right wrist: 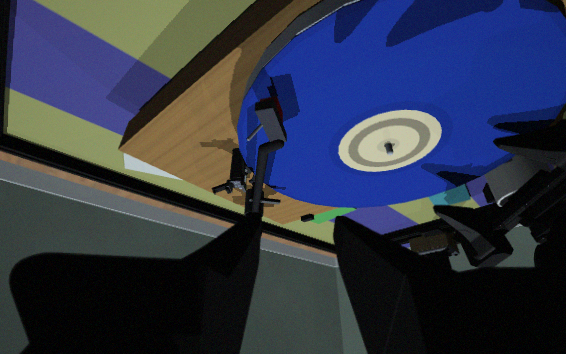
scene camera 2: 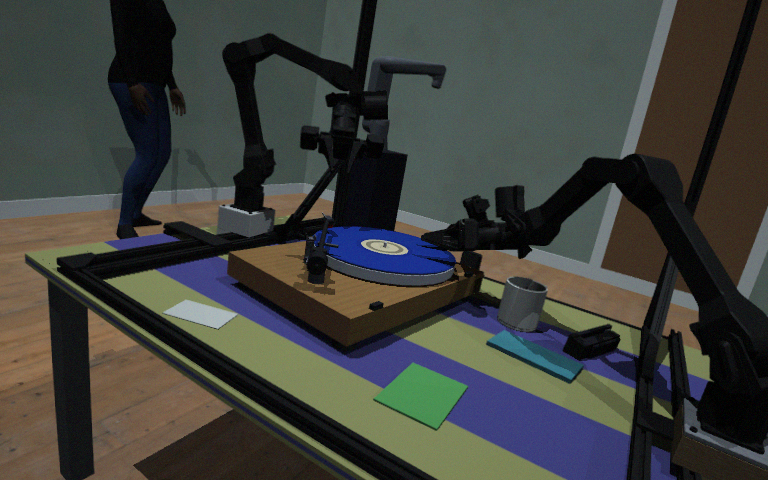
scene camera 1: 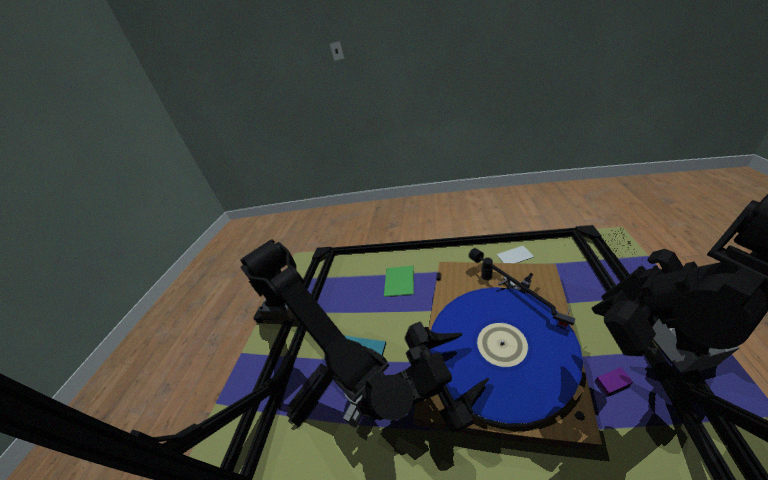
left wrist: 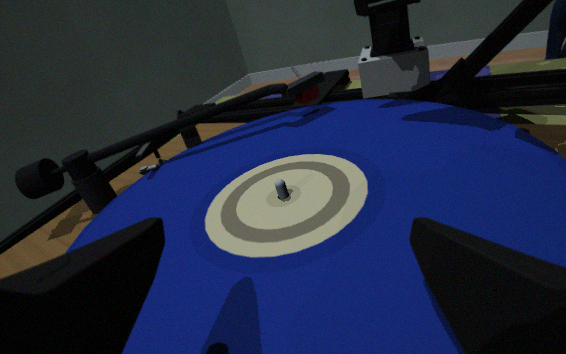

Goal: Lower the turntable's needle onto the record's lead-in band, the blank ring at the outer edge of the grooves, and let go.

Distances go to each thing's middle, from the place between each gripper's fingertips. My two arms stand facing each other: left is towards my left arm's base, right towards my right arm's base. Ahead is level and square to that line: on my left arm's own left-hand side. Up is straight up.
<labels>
The blue record point(scene camera 1: 537, 371) lies 5 cm to the right of my left hand, 5 cm ahead of it and 3 cm below it. The rest, counted from my left hand: tonearm point(left wrist: 76, 164): 20 cm ahead, 8 cm to the right, 1 cm below; then black block point(scene camera 2: 595, 341): 36 cm to the left, 11 cm below, 10 cm behind; then wooden turntable point(scene camera 2: 349, 303): 10 cm ahead, 6 cm below, 5 cm to the right.
Right now my right hand is 1 cm past the blue record, 15 cm to the right of it and 13 cm above it. From my right hand the other things lie so: tonearm 13 cm ahead, 12 cm to the left, 10 cm below; then black block 17 cm behind, 56 cm to the left, 20 cm below; then wooden turntable 4 cm ahead, 15 cm to the left, 15 cm below.
</labels>
